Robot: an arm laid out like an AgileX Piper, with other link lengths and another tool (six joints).
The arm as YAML. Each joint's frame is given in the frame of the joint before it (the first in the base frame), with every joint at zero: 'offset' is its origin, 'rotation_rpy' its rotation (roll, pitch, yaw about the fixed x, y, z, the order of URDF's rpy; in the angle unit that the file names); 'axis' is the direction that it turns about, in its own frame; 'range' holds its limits. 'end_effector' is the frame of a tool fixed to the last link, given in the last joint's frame.
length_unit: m
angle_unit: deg
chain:
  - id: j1
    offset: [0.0, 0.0, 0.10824]
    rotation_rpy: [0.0, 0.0, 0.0]
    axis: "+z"
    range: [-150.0, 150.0]
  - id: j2
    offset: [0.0, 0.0, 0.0]
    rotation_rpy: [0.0, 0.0, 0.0]
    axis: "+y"
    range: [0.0, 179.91]
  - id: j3
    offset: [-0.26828, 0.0, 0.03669]
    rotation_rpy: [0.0, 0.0, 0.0]
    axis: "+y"
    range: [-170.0, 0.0]
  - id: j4
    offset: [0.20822, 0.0, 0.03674]
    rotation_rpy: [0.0, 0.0, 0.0]
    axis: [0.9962, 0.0, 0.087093]
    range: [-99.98, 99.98]
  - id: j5
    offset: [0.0, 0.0, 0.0]
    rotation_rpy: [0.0, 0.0, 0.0]
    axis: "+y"
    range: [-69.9, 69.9]
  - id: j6
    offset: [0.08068, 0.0, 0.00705]
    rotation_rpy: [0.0, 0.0, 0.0]
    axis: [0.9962, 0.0, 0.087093]
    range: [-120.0, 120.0]
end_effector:
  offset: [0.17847, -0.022, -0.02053]
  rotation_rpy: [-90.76, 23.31, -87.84]
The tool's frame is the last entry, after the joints.
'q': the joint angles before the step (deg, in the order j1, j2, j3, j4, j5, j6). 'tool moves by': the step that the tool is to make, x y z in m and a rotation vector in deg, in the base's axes. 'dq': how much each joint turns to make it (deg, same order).
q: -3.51 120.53 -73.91 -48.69 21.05 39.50
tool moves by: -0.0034 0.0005 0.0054 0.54 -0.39 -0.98
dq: 0.00 -1.25 0.56 1.08 0.49 -0.02
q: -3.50 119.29 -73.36 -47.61 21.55 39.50
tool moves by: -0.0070 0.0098 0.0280 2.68 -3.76 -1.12
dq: 0.11 -6.44 3.63 3.17 -1.19 -0.16
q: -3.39 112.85 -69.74 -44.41 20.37 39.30
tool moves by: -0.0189 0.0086 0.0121 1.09 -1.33 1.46
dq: 0.00 -5.95 6.59 0.02 -2.67 -0.02
